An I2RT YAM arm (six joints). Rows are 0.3 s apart.
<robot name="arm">
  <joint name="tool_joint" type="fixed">
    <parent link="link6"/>
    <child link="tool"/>
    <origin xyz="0 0 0" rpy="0 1.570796 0"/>
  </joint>
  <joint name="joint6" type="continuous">
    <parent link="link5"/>
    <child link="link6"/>
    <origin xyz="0.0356 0 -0.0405" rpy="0 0 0"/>
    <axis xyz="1 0 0"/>
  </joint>
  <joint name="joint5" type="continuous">
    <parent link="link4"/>
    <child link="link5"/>
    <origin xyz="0.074 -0.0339 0.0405" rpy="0 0 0"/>
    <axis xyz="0 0 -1"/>
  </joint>
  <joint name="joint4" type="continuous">
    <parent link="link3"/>
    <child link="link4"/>
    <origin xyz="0.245 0.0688 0.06" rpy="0 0 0"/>
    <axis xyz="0 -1 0"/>
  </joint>
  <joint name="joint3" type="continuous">
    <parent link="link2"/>
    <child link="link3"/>
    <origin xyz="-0.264 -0.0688 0" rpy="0 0 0"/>
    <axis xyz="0 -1 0"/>
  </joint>
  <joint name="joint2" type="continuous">
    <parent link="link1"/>
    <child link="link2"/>
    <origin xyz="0.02 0.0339 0.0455" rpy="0 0 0"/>
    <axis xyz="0 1 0"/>
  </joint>
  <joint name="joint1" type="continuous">
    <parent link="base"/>
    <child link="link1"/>
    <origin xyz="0 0 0.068" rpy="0 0 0"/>
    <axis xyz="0 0 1"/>
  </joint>
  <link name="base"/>
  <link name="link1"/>
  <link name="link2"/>
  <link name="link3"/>
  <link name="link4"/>
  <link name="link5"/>
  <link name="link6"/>
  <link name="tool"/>
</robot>
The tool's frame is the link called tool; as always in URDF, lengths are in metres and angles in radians. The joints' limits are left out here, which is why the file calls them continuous.
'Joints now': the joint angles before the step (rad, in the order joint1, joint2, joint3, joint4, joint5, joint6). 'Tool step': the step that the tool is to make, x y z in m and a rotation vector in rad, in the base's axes. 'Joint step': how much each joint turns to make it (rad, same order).
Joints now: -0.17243 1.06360 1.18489 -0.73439 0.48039 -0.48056
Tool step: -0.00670 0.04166 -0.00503 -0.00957 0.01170 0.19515
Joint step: 0.19969 -0.05083 -0.04077 -0.01793 0.00970 -0.00660
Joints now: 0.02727 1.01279 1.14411 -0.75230 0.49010 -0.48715
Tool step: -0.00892 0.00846 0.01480 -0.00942 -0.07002 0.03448
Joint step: 0.04836 -0.03411 0.02305 0.01402 0.01873 -0.00363
